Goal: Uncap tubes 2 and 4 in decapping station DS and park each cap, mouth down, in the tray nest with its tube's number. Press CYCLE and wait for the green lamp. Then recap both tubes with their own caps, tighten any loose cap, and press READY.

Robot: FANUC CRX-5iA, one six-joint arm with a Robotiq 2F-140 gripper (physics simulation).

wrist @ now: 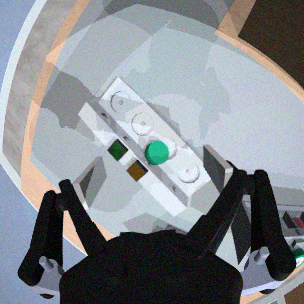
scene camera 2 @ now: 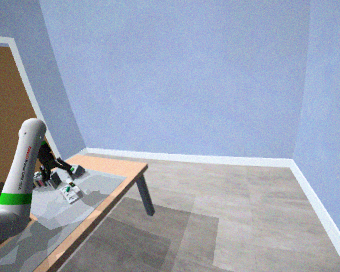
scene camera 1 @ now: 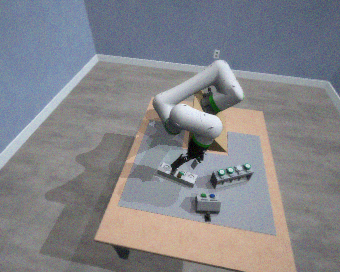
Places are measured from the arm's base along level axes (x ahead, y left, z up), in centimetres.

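Where they show: gripper, fingertip midpoint: point(wrist: 152, 161) point(scene camera 2: 65, 184) point(scene camera 1: 182, 170); arm's base at its link origin: point(scene camera 1: 207, 108).
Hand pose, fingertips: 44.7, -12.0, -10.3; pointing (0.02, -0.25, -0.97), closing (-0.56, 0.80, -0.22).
Note:
Things, the pixels of their top centre, and the offset from my fingertips, as dx, dy, dz. "spot": a spot on its surface instead. Level surfaces: height alone.
- green cap at its top centre: point(wrist: 153, 155) point(scene camera 2: 66, 187) +0.0, -0.4, -2.0
- dark green square at a spot on its surface: point(wrist: 118, 149) spot: +1.4, -5.0, -0.8
- amber-brown square at a spot on its surface: point(wrist: 137, 170) spot: +2.6, -1.2, -0.8
- grey tube station at its top centre: point(scene camera 1: 234, 170) point(scene camera 2: 40, 174) -1.1, +27.7, +4.2
- top at its surface level: dz +5.8
- grey button box at its top centre: point(scene camera 1: 209, 198) point(scene camera 2: 72, 165) +15.9, +14.3, +2.3
- green button at its top centre: point(scene camera 1: 203, 194) +13.9, +11.9, +1.4
- blue button at its top centre: point(scene camera 1: 212, 195) +13.5, +16.4, +1.4
- grey mat at its surface level: dz -6.1
- wooden table at its surface level: dz -6.4
The white tray point(scene camera 1: 187, 182) point(scene camera 2: 76, 201) point(wrist: 112, 92) lies on the mat with a row of four round nests. A green cap point(scene camera 1: 181, 174) point(scene camera 2: 67, 189) point(wrist: 157, 152) sits at one inner nest, partly covering its ring; its mouth is hidden. A dark green square point(wrist: 118, 149) and an amber-brown square point(wrist: 137, 170) sit along the tray's side. My gripper point(scene camera 1: 185, 165) point(scene camera 2: 65, 175) point(wrist: 152, 161) is open and empty above the tray, its fingers on either side of the cap in the wrist view. The grey tube station point(scene camera 1: 232, 180) holds a row of tubes, three with green tops; one top point(scene camera 1: 239, 168) looks pale.
The grey button box point(scene camera 1: 207, 203) point(scene camera 2: 78, 171), with a green button point(scene camera 1: 203, 195) and a blue button point(scene camera 1: 212, 196), stands in front of the tray and station. A tan angled panel point(scene camera 1: 220, 145) stands near the arm base. The grey mat point(scene camera 1: 245, 215) covers much of the wooden table point(scene camera 1: 150, 240).

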